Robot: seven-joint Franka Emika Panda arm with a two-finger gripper.
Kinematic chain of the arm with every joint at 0, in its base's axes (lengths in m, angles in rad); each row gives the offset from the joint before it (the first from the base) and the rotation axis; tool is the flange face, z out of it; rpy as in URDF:
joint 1: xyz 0 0 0.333 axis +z
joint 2: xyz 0 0 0 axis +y
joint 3: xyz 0 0 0.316 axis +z
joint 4: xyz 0.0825 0 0 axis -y
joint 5: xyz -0.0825 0 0.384 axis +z
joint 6: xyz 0 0 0 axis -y
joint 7: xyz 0.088 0 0 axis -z
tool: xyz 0 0 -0.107 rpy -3.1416 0 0
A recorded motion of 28 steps. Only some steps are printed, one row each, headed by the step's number.
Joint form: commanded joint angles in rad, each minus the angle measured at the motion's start. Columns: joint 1, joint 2, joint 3, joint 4, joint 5, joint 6, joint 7.
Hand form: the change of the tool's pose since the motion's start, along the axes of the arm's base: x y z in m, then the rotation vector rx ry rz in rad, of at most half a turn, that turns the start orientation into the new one. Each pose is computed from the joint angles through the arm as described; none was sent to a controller.
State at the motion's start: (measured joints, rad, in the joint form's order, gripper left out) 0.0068 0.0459 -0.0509 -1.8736 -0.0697 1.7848 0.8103
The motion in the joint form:
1: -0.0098 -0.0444 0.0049 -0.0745 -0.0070 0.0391 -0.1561
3: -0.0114 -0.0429 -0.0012 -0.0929 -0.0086 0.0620 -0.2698
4: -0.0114 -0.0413 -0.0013 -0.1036 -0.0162 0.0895 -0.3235
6: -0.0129 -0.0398 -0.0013 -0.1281 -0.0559 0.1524 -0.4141
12: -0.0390 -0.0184 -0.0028 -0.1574 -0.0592 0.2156 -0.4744
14: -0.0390 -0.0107 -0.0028 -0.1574 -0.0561 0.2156 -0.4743
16: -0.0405 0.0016 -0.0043 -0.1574 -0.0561 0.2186 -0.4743
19: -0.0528 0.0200 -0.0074 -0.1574 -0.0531 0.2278 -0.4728
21: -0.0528 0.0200 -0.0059 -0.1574 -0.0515 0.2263 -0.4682
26: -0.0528 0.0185 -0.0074 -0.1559 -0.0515 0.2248 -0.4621
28: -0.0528 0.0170 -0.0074 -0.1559 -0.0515 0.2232 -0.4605
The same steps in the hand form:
1: -0.0148 -0.0026 -0.0070 0.0170 0.0017 0.1546
3: -0.0156 -0.0067 -0.0146 0.0306 0.0064 0.2616
4: -0.0143 -0.0072 -0.0183 0.0283 -0.0034 0.3199
6: -0.0118 -0.0102 -0.0253 -0.0026 -0.0233 0.4310
12: -0.0099 -0.0246 -0.0455 -0.0005 -0.0290 0.4718
14: -0.0091 -0.0245 -0.0498 0.0041 -0.0224 0.4702
16: -0.0079 -0.0261 -0.0563 0.0065 -0.0133 0.4675
19: -0.0063 -0.0344 -0.0658 0.0111 -0.0053 0.4501
21: -0.0064 -0.0335 -0.0659 0.0124 -0.0047 0.4461
26: -0.0064 -0.0344 -0.0645 0.0111 -0.0067 0.4384
28: -0.0067 -0.0344 -0.0638 0.0109 -0.0067 0.4366

